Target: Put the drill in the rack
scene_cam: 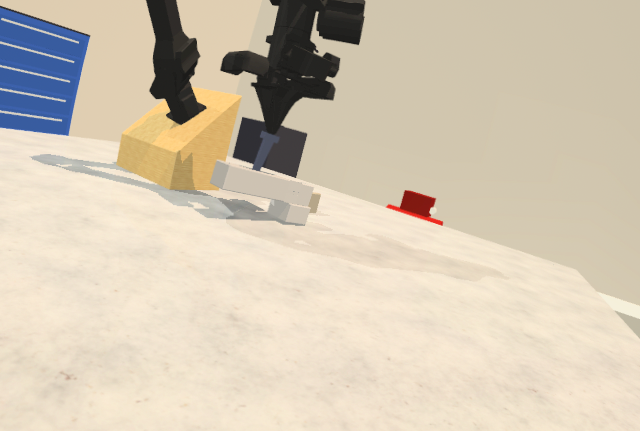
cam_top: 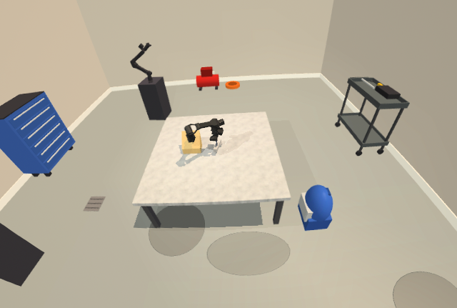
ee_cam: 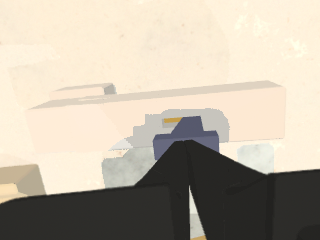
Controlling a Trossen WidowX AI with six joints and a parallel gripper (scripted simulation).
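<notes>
Now: the bluish key 3 cm below my gripper tip. Round my gripper tip: grey block 9 cm below, 3 cm to the left.
</notes>
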